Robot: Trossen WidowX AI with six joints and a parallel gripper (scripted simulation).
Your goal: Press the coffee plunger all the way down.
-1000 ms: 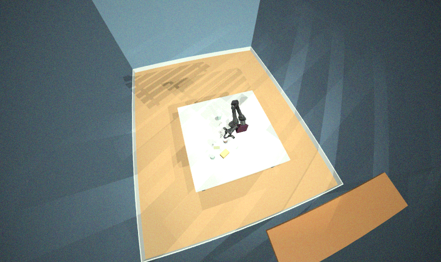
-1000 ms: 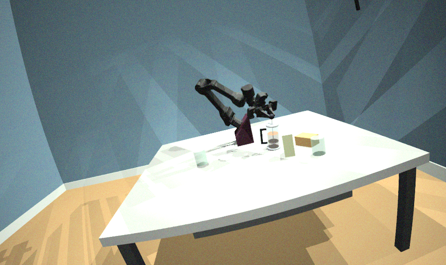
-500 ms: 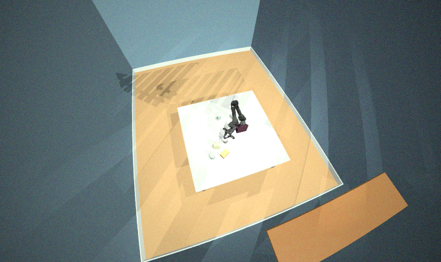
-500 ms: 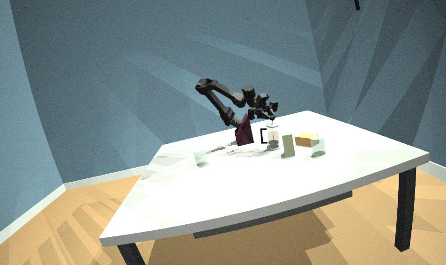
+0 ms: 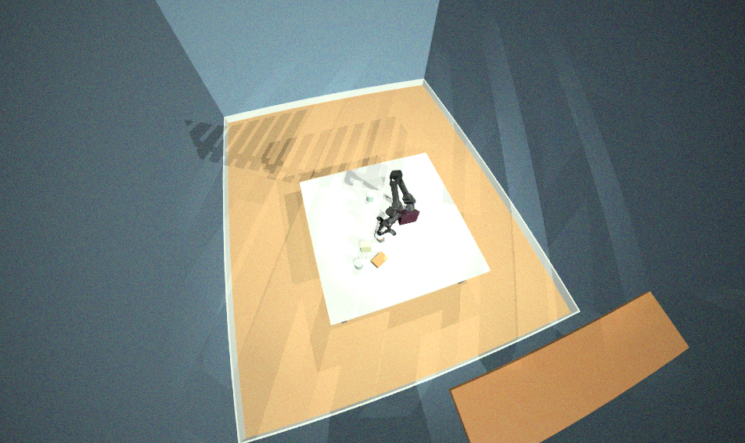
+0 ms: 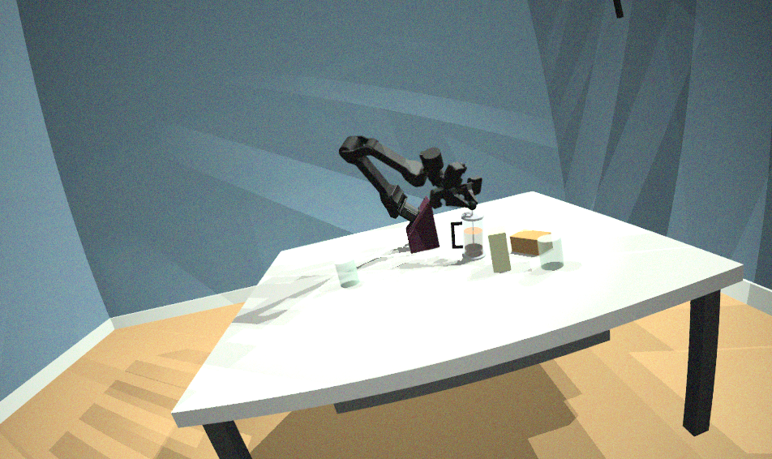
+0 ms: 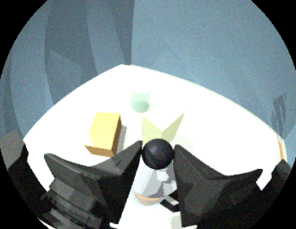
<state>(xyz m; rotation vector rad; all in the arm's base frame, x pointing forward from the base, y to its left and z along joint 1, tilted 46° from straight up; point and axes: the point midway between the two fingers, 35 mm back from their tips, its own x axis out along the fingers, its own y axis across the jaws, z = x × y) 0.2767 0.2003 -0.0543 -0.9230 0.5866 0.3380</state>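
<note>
Right now my gripper tip is 8 cm above the coffee press, 3 cm to the left of it and 2 cm past it. Round my gripper tip: orange box 15 cm to the left, 14 cm below, 2 cm ahead.
</note>
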